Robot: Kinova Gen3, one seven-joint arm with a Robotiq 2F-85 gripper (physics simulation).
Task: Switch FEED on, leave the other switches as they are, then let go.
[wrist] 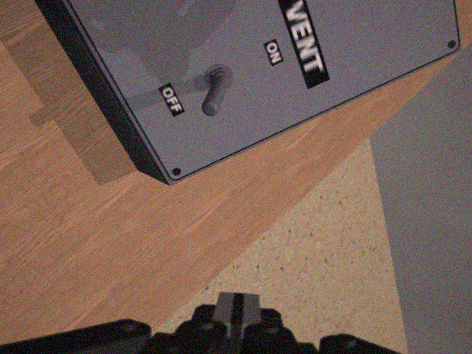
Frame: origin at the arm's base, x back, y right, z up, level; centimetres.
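Seen in the pictures: gripper, fingertip midpoint: [237,321].
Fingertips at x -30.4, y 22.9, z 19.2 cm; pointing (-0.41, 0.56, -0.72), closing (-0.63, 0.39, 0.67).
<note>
Offsets run from my fingertips to a thing's middle. "spot": to the spot under its first point. Level surfaces: height alone.
A grey switch panel {spot: dz -17.4, dx -15.8, dy +5.7 cm} [260,120] fills the upper part of the wrist view, tilted in the picture. The VENT label {dz -14.7, dx -20.6, dy +0.8 cm} [306,45] is at its right part. The VENT switch {dz -16.3, dx -12.5, dy +0.8 cm} [217,90] is a grey toggle lever between an OFF label {spot: dz -20.1, dx -10.9, dy +0.8 cm} [171,99] and an ON label {spot: dz -15.9, dx -18.3, dy +0.8 cm} [273,52]; its tip points down in the picture and leans to the OFF side. The FEED switch and its label do not show in this view. My gripper [237,321] is shut and empty at the bottom centre, apart from the panel in the picture.
The panel sits on a wooden table top {dz -27.9 cm} [165,225]. The table's edge runs diagonally to the upper right. Beyond it are a speckled tan floor [320,240] and a grey surface [430,200]. Shadows fall on the panel and on the wood at its left.
</note>
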